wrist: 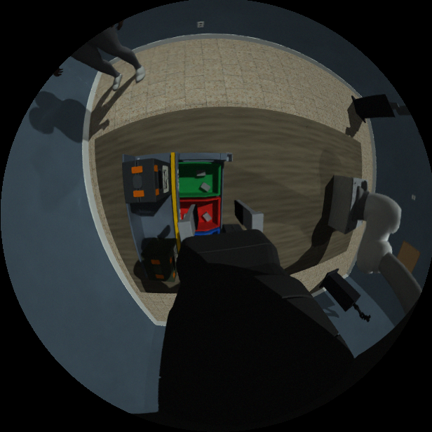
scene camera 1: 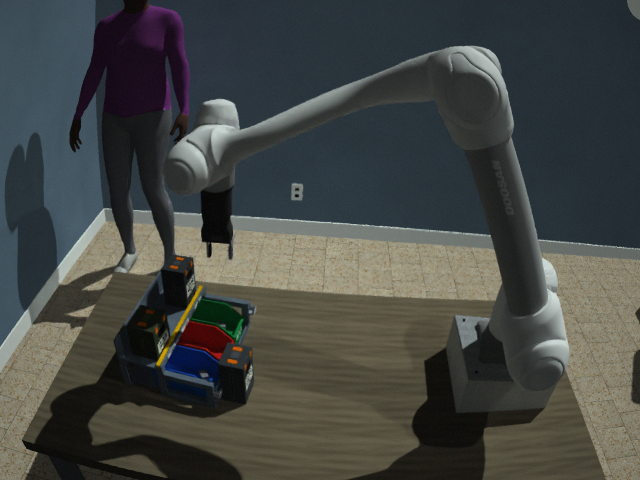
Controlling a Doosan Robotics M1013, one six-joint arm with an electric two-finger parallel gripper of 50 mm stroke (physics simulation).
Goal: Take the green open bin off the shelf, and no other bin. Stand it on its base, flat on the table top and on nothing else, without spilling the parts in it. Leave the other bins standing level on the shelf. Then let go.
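Frame: origin at the arm's base, x ahead, y left, z up, level; metres.
Seen in the pictures: gripper, between the fingertips: (scene camera 1: 220, 256).
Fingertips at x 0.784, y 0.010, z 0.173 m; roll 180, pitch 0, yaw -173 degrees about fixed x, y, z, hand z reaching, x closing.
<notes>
Offsets run from my fingertips to a thing's middle. "spot": to the spot under its first point. Level surfaces: height alone.
The green open bin @[dz -0.246, dx +0.053, dy -0.032 m] (scene camera 1: 217, 313) (wrist: 195, 186) stands on the shelf (scene camera 1: 188, 391) (wrist: 200, 156), at its far end in the scene view, with small grey parts in it. The red bin @[dz -0.246, dx +0.049, dy +0.080 m] (scene camera 1: 205, 335) (wrist: 212, 206) is beside it, and the blue bin @[dz -0.246, dx +0.046, dy +0.192 m] (scene camera 1: 190, 360) (wrist: 212, 232) is at the near end; the gripper hides much of the blue bin in the wrist view. My gripper (scene camera 1: 220, 251) (wrist: 215, 209) is open and empty, pointing down, well above the shelf and touching no bin.
Two dark boxes with orange marks @[spot: dz -0.098, dx +0.128, dy +0.006 m] (scene camera 1: 178, 281) @[dz -0.140, dx +0.145, dy +0.196 m] (scene camera 1: 148, 333) (wrist: 146, 181) (wrist: 161, 261) stand on the shelf's rear part, behind the yellow strip @[dz -0.183, dx +0.101, dy +0.082 m] (scene camera 1: 180, 325) (wrist: 174, 192). A third dark box @[dz -0.224, dx -0.088, dy +0.182 m] (scene camera 1: 236, 373) stands on the table @[dz -0.290 m] (scene camera 1: 336, 403) (wrist: 280, 150) against the blue bin's front. A person stands behind the table.
</notes>
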